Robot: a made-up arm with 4 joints. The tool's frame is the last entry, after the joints.
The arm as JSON. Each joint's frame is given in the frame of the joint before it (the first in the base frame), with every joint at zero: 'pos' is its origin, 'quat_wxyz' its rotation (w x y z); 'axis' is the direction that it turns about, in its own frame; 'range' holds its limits. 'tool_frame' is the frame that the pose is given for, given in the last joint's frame.
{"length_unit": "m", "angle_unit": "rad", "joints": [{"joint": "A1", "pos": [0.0, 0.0, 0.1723], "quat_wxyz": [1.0, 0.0, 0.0, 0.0], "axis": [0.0, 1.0, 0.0], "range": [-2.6, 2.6]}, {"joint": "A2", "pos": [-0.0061, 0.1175, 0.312], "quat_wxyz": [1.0, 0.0, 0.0, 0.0], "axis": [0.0, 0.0, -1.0], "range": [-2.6, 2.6]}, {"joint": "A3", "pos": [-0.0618, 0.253, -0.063], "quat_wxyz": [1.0, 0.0, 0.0, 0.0], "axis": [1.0, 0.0, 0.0], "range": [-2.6, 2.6]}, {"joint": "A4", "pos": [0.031, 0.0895, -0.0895], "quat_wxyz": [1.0, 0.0, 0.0, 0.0], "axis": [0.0, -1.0, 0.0], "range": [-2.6, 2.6]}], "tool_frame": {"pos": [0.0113, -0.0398, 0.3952], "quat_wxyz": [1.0, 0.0, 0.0, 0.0]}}
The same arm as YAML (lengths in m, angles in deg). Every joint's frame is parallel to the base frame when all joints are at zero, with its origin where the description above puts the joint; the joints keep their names.
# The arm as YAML. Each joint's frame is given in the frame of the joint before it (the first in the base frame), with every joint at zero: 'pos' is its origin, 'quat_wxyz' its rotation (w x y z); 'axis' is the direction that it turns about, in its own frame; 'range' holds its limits. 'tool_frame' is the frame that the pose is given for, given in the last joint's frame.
length_unit: m
angle_unit: deg
joints:
  - joint: A1
    pos: [0.0, 0.0, 0.1723]
    quat_wxyz: [1.0, 0.0, 0.0, 0.0]
    axis: [0.0, 1.0, 0.0]
    range: [-148.97, 148.97]
  - joint: A2
    pos: [-0.0061, 0.1175, 0.312]
    quat_wxyz: [1.0, 0.0, 0.0, 0.0]
    axis: [0.0, 0.0, -1.0]
    range: [-148.97, 148.97]
  - joint: A3
    pos: [-0.0618, 0.253, -0.063]
    quat_wxyz: [1.0, 0.0, 0.0, 0.0]
    axis: [1.0, 0.0, 0.0]
    range: [-148.97, 148.97]
  - joint: A4
    pos: [0.031, 0.0895, -0.0895]
    quat_wxyz: [1.0, 0.0, 0.0, 0.0]
    axis: [0.0, -1.0, 0.0]
    range: [-148.97, 148.97]
tool_frame:
  pos: [0.0113, -0.0398, 0.3952]
  quat_wxyz: [1.0, 0.0, 0.0, 0.0]

